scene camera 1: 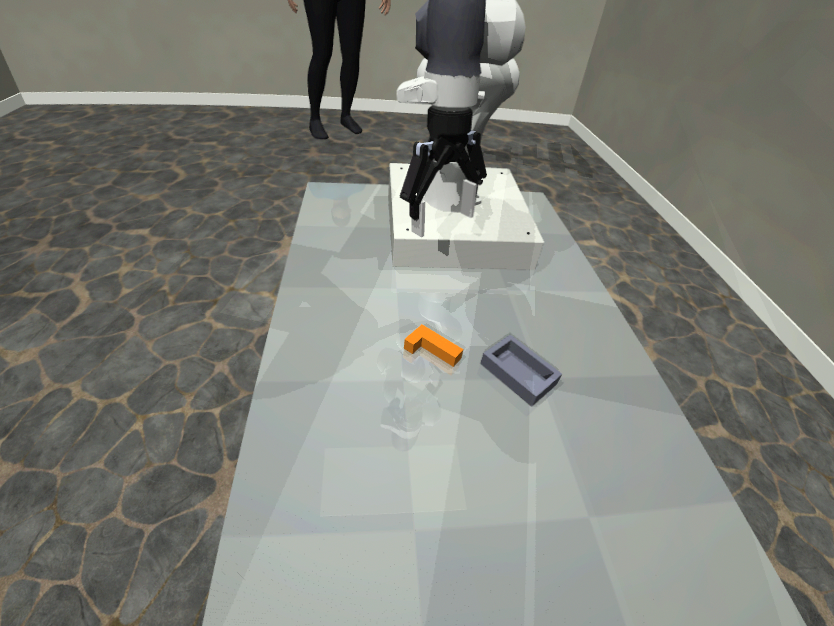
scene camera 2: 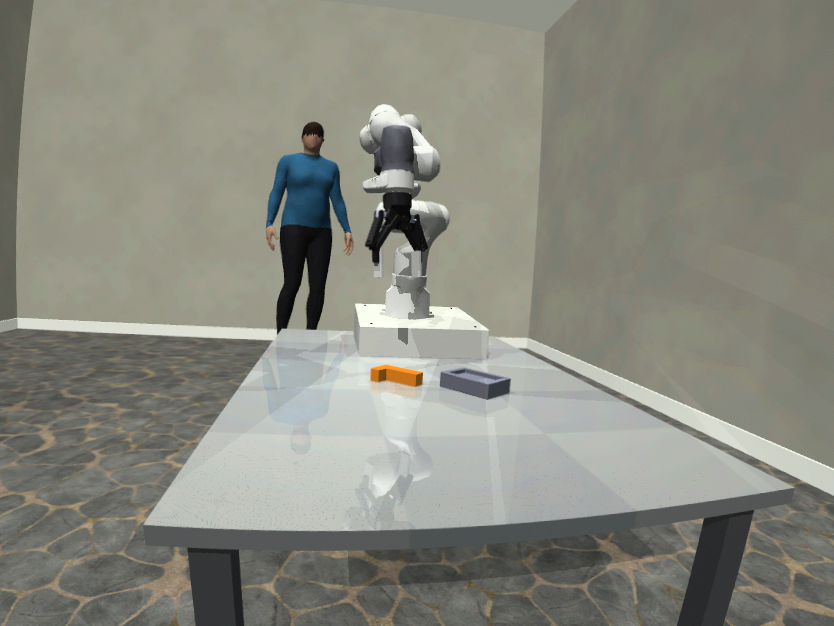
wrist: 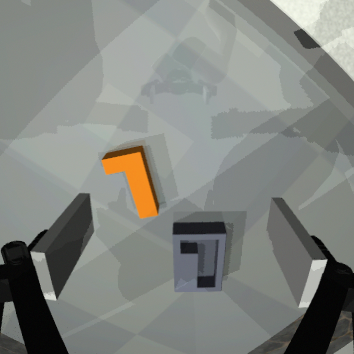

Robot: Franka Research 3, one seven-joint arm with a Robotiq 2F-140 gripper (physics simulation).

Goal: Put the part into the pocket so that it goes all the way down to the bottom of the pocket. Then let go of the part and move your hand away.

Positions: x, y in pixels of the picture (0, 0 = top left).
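An orange L-shaped block is visible in scene camera 1, in the wrist view and in scene camera 2 (385, 372). On this block, (wrist: 132, 160) and (scene camera 1: 422, 330) are the same spot. My gripper is visible in scene camera 1, in scene camera 2 and in the wrist view (179, 215). For the gripper, (scene camera 2: 375, 240) and (scene camera 1: 414, 193) are the same spot.
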